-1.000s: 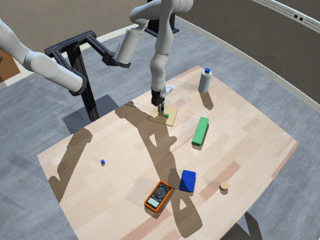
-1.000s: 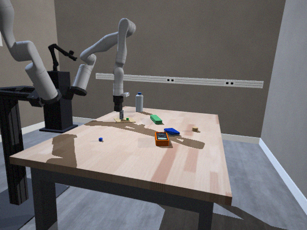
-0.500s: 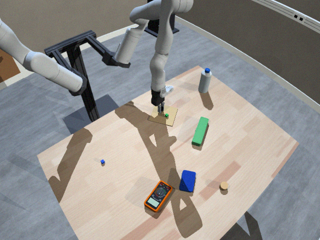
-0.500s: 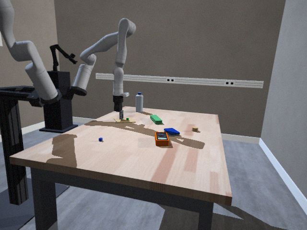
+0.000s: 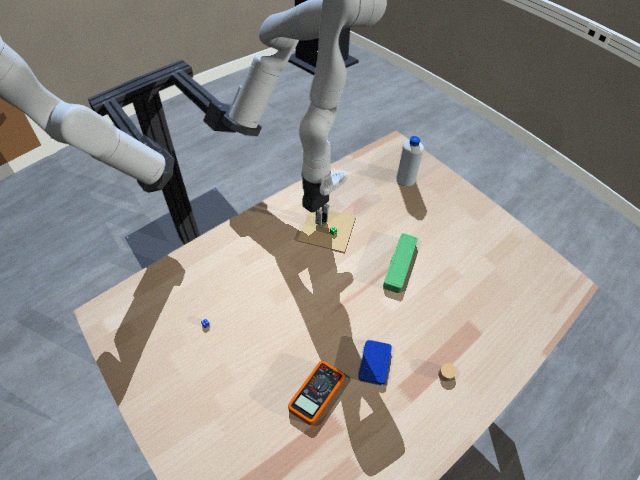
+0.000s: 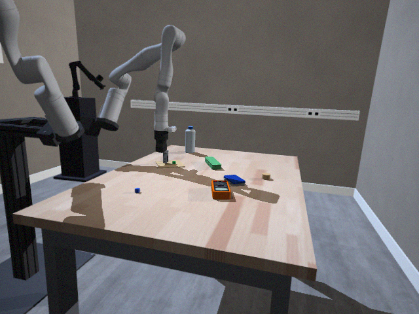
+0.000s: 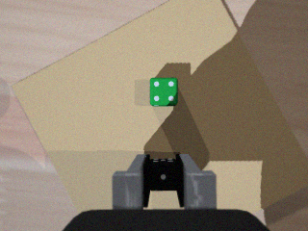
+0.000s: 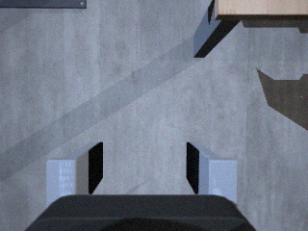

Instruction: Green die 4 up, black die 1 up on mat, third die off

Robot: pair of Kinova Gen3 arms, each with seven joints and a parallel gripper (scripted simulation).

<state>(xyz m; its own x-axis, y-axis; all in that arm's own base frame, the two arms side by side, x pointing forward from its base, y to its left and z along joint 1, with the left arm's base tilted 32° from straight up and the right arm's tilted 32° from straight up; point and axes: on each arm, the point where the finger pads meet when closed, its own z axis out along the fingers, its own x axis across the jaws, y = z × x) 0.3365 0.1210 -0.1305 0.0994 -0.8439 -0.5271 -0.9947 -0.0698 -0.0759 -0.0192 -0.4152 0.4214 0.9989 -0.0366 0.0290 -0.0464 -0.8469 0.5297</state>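
Observation:
My left hand is 1 cm above the black die. Round my left hand: green die 5 cm ahead, 2 cm below; pale yellow square mat 3 cm below, 2 cm ahead; bottle 35 cm to the left, 6 cm above, 4 cm ahead.

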